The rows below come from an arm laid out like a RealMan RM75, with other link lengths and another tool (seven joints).
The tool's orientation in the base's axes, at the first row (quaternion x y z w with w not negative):
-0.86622 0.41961 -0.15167 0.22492
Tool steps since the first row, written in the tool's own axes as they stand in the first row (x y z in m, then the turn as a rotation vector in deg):
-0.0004 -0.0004 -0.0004 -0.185 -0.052 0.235
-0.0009 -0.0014 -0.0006 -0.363 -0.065 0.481
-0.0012 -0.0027 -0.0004 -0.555 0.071 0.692
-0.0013 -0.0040 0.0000 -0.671 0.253 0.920
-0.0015 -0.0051 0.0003 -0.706 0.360 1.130
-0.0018 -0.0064 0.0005 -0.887 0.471 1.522
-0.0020 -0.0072 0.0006 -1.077 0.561 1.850
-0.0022 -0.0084 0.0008 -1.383 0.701 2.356
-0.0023 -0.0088 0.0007 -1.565 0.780 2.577
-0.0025 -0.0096 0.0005 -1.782 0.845 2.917
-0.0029 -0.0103 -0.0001 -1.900 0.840 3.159
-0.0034 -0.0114 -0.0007 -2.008 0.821 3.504
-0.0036 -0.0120 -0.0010 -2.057 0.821 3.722
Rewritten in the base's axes. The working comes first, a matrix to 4 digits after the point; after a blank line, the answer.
The tool's axes in the first row as the columns of a matrix, in the base's axes (used below as rounded here):
0.6018 -0.6587 0.4515
-0.7952 -0.5467 0.2624
0.0740 -0.5169 -0.8528

-0.0002 0.0004 0.0005 0.029 0.237 -0.187
0.0001 0.0013 0.0012 0.042 0.450 -0.403
0.0009 0.0023 0.0016 -0.068 0.584 -0.668
0.0019 0.0032 0.0020 -0.155 0.637 -0.965
0.0026 0.0041 0.0023 -0.152 0.661 -1.202
0.0034 0.0051 0.0027 -0.157 0.847 -1.607
0.0038 0.0057 0.0031 -0.182 1.035 -1.947
0.0046 0.0066 0.0035 -0.230 1.335 -2.474
0.0047 0.0068 0.0038 -0.292 1.494 -2.717
0.0050 0.0074 0.0044 -0.312 1.721 -3.056
0.0050 0.0079 0.0052 -0.270 1.881 -3.269
0.0051 0.0088 0.0062 -0.167 2.067 -3.561
0.0053 0.0092 0.0068 -0.098 2.164 -3.751

